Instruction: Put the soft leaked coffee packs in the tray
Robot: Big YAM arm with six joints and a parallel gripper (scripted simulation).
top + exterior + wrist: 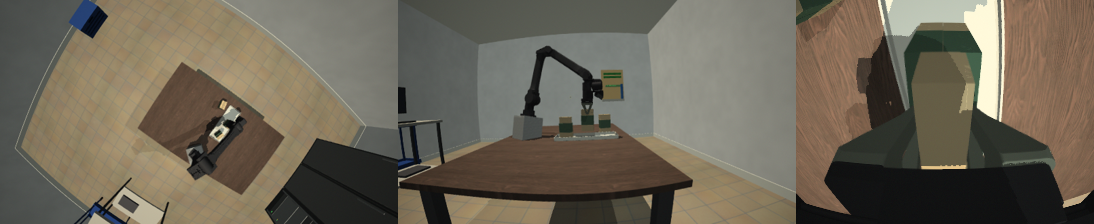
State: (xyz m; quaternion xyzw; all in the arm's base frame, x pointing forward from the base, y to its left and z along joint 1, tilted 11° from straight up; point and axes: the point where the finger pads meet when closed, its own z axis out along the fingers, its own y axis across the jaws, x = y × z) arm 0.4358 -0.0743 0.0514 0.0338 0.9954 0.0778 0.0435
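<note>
Right now the white tray is 160 mm below my hand and 20 mm behind it.
</note>
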